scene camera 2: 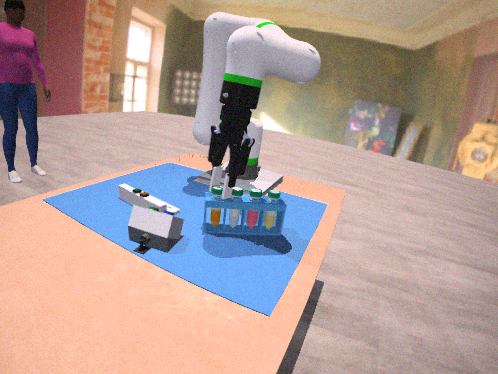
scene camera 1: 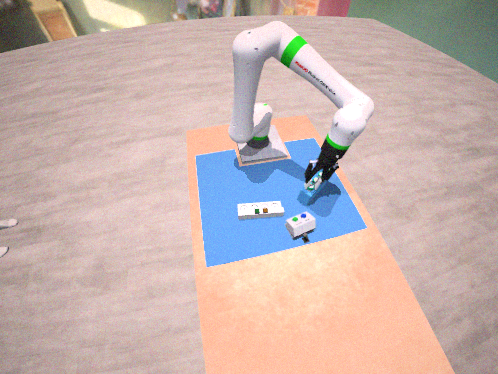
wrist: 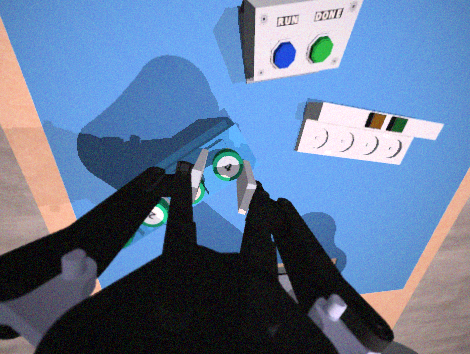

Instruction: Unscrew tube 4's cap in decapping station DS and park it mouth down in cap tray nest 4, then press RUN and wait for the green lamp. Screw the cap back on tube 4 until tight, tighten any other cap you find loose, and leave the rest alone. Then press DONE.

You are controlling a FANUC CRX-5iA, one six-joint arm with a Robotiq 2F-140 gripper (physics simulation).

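Places are measured from the arm's base along level axes (x left, y back, z up), in metres.
Pixels of known places: gripper, fingertip midpoint: (scene camera 2: 219, 194) (scene camera 1: 310, 187) (wrist: 223, 166); arm's base, link origin: (scene camera 1: 257, 140).
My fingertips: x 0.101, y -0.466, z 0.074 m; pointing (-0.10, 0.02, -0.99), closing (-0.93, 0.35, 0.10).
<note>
Ahead of a thing's pixels: the offset from my fingertips to its top centre. "*": to the spot under its first point.
The clear blue rack @(dx +0.064, dy +0.030, dz +0.001 m) (scene camera 1: 306, 197) (scene camera 2: 245, 231) (wrist: 234, 134) holds several upright tubes with green-rimmed caps. Tube 4 @(* dx +0.002, dy -0.019, dz -0.065 m) (scene camera 2: 215, 218) has orange contents and stands at the rack's end. Its cap, marked 4 @(dx -0.005, dy -0.006, dz +0.020 m) (scene camera 2: 216, 190) (wrist: 228, 165), is about level with the others. My gripper (scene camera 2: 221, 190) (wrist: 223, 166) is shut on this cap, one pale pad on each side. Cap 3 @(dx +0.041, dy +0.018, dz +0.019 m) (wrist: 200, 193) is partly hidden behind a finger, and cap 2 @(dx +0.088, dy +0.042, dz +0.019 m) (wrist: 155, 214) shows beside it. The white cap tray @(dx -0.253, dy +0.006, dz -0.049 m) (scene camera 1: 245, 215) (scene camera 2: 161, 202) (wrist: 357, 150) shows round nest outlines without caps.
A white button box @(dx -0.107, dy -0.140, dz -0.018 m) (scene camera 1: 301, 228) (scene camera 2: 155, 220) (wrist: 300, 36) has a blue RUN button @(dx -0.086, dy -0.116, dz -0.027 m) (wrist: 284, 55) and a green DONE button @(dx -0.131, dy -0.119, dz -0.027 m) (wrist: 321, 49). An orange-brown lamp @(dx -0.240, dy -0.026, dz -0.049 m) (wrist: 376, 121) and a dark green lamp @(dx -0.279, dy -0.017, dz -0.049 m) (wrist: 398, 124) sit on the cap tray's raised strip. A small black part (scene camera 1: 306, 239) (scene camera 2: 143, 244) stands beside the box.
</note>
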